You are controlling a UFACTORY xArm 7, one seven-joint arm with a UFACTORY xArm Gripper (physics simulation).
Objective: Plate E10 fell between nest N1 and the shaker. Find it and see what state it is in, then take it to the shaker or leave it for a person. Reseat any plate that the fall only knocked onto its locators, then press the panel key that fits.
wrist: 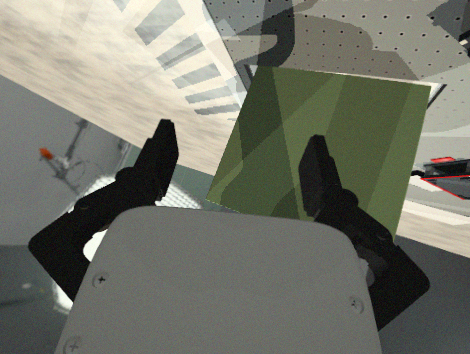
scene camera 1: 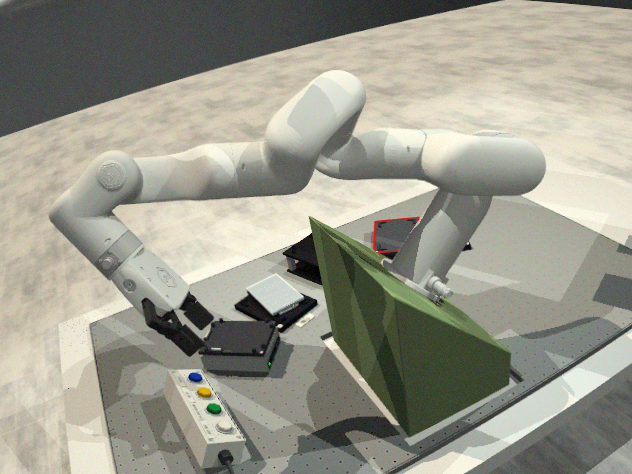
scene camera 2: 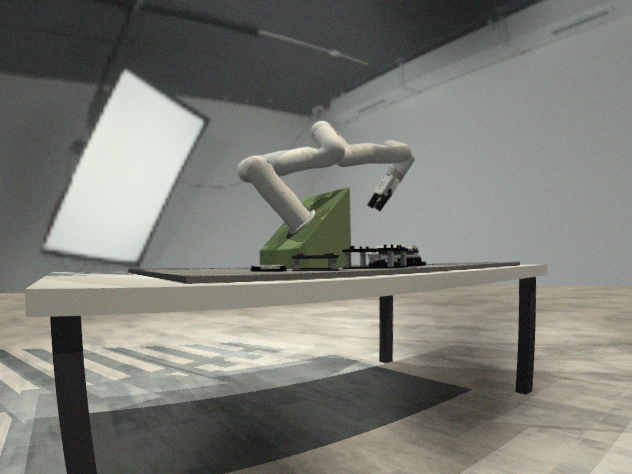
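Pixels of known places: gripper, fingertip midpoint: [wrist: 240, 143] [scene camera 1: 202, 336] [scene camera 2: 373, 208]; arm's base, link origin: [scene camera 1: 409, 281] [scene camera 2: 302, 222].
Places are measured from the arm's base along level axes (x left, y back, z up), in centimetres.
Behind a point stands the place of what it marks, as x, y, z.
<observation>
A pale plate [scene camera 1: 275, 294] @(14.0, -33.5, -13.7) lies tilted on a low black nest [scene camera 1: 250, 310] @(20.6, -34.6, -15.6); its label cannot be read. The shaker [scene camera 1: 235, 365] @(31.1, -18.9, -15.1), a dark grey box with a black top and a small green light, stands nearer the camera, with no plate on its top. A white key panel [scene camera 1: 196, 427] @(44.2, -1.9, -9.1) has blue [scene camera 1: 195, 377] @(39.9, -14.9, -9.9), yellow [scene camera 1: 204, 392] @(39.9, -9.9, -9.9), green [scene camera 1: 213, 408] @(40.0, -5.0, -9.9) and white [scene camera 1: 224, 426] @(40.0, 0.1, -9.9) keys. My gripper [scene camera 1: 203, 336] @(37.7, -1.6, 7.7) [scene camera 2: 375, 205] @(37.7, -1.6, 7.7) [wrist: 240, 143] @(37.7, -1.6, 7.7) is open and empty, high above the table. No plate that I can identify as E10 shows; nest N1 cannot be told by label.
The green wedge base [scene camera 1: 367, 326] @(12.4, 4.2, -0.8) [scene camera 2: 326, 224] @(-0.5, -14.4, -2.0) [wrist: 320, 110] @(11.9, 0.2, -10.2) carries the arm and hides table behind it. A raised black stand [scene camera 1: 301, 252] @(2.1, -41.4, -11.2) is partly behind it. A red-edged dark tray [scene camera 1: 390, 234] @(-20.2, -34.6, -13.0) [wrist: 457, 186] @(-21.3, -31.3, -13.0) lies farther back, partly behind the arm.
</observation>
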